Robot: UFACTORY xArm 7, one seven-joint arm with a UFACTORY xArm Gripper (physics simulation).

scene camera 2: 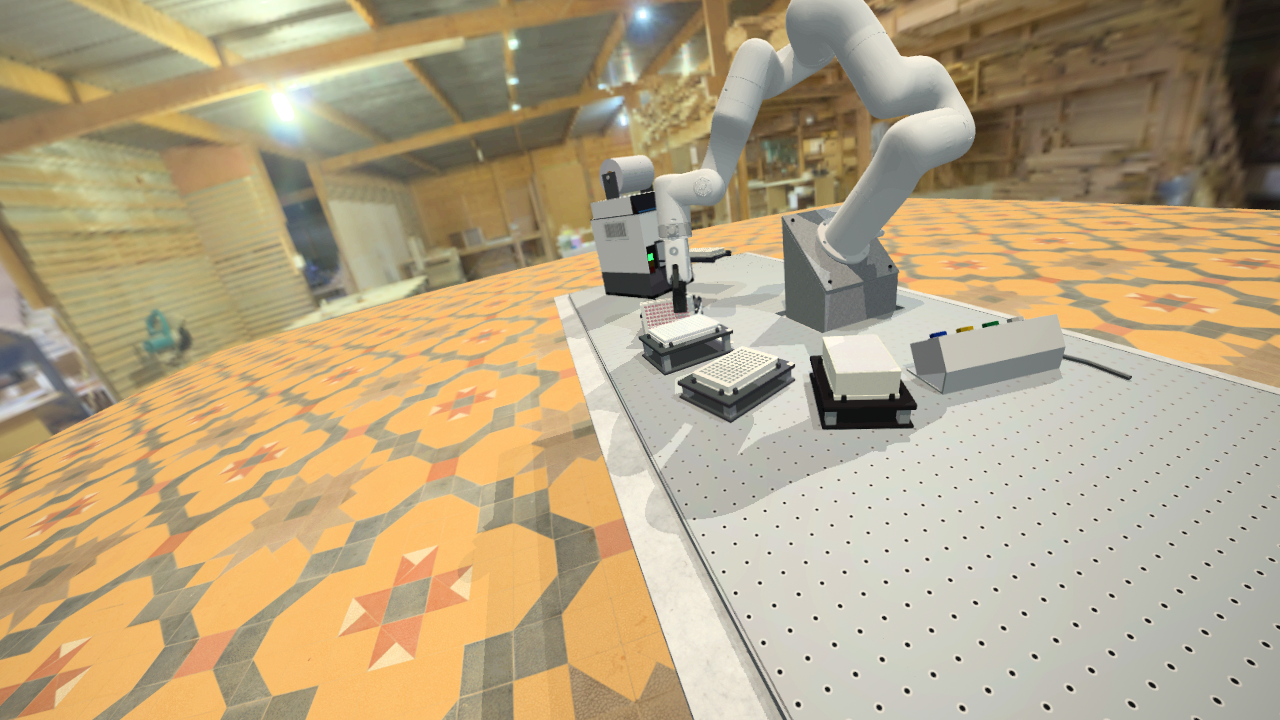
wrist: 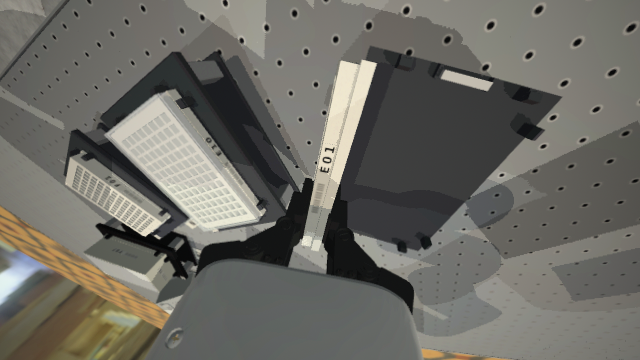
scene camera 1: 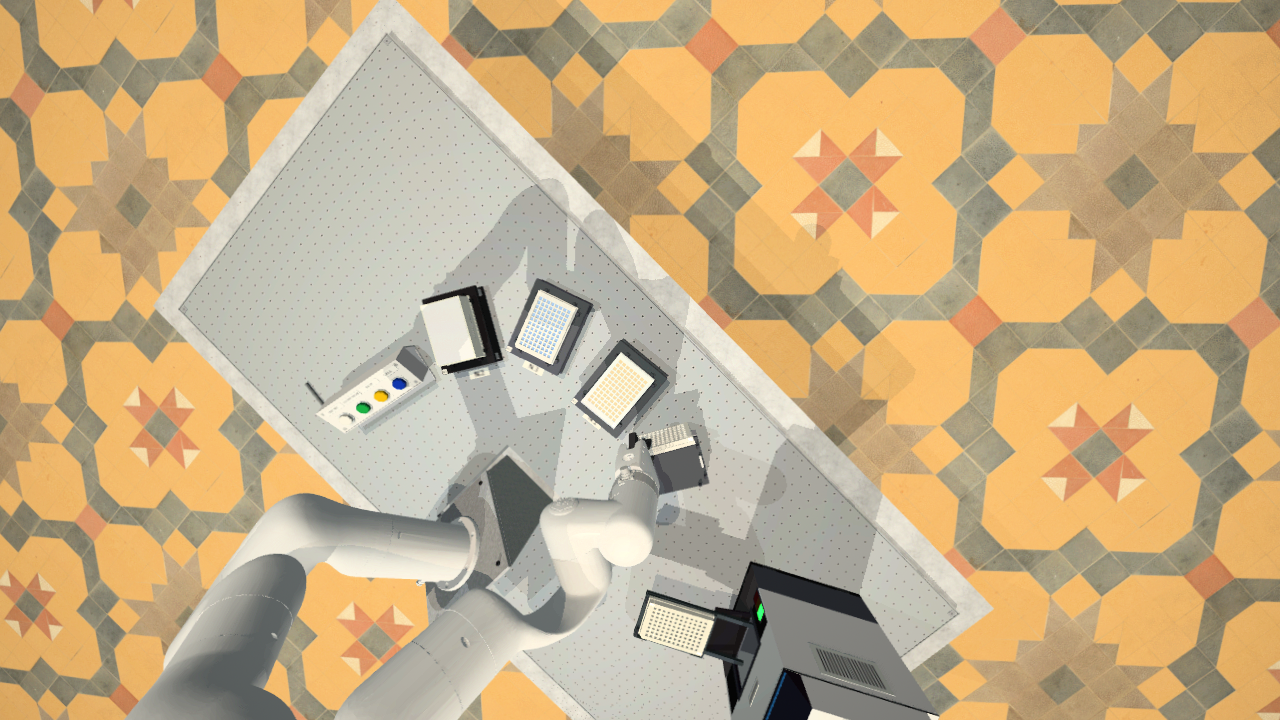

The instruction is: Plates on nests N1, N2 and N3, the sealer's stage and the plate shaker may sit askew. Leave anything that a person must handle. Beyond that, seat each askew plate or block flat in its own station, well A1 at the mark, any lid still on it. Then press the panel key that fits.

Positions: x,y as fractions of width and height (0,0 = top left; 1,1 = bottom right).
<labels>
red-welled plate: scene camera 2 0.51,0.44; wrist 0.55,0.22; scene camera 1 0.53,0.60
blue-welled plate: scene camera 2 0.58,0.51; wrist 0.14,0.50; scene camera 1 0.43,0.44
</labels>
